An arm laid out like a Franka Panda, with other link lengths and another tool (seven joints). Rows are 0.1 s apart.
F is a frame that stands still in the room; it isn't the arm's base.
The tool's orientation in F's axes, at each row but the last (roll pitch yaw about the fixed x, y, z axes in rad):
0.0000, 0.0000, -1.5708
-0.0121, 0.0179, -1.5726
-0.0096, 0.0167, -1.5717
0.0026, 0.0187, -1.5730
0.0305, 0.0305, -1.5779
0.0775, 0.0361, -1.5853
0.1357, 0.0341, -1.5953
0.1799, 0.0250, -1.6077
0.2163, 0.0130, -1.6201
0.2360, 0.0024, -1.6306
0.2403, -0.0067, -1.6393
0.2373, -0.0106, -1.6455
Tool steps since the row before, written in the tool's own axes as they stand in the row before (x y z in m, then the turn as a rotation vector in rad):
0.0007, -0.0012, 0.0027, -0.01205, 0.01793, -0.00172
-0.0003, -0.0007, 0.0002, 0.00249, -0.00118, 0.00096
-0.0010, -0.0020, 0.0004, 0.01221, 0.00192, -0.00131
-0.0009, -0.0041, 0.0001, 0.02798, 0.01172, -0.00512
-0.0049, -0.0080, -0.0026, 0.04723, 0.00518, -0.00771
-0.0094, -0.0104, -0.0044, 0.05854, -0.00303, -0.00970
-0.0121, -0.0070, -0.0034, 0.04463, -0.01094, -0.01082
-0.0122, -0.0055, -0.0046, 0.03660, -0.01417, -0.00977
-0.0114, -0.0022, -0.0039, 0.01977, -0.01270, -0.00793
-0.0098, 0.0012, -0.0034, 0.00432, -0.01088, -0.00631
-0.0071, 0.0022, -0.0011, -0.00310, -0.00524, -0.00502
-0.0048, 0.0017, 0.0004, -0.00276, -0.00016, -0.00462
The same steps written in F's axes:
-0.0012, -0.0007, 0.0027, 0.01793, 0.01205, -0.00172
-0.0007, 0.0003, 0.0002, -0.00117, -0.00250, 0.00093
-0.0020, 0.0010, 0.0004, 0.00190, -0.01219, -0.00153
-0.0041, 0.0009, 0.0001, 0.01167, -0.02791, -0.00561
-0.0079, 0.0050, -0.0027, 0.00508, -0.04702, -0.00899
-0.0099, 0.0097, -0.0048, -0.00311, -0.05811, -0.01201
-0.0062, 0.0124, -0.0039, -0.01046, -0.04395, -0.01372
-0.0041, 0.0125, -0.0052, -0.01352, -0.03581, -0.01306
-0.0007, 0.0115, -0.0041, -0.01166, -0.01908, -0.01073
0.0025, 0.0097, -0.0030, -0.00934, -0.00375, -0.00869
0.0029, 0.0069, -0.0006, -0.00368, 0.00332, -0.00614
0.0019, 0.0047, 0.0007, 0.00113, 0.00263, -0.00456

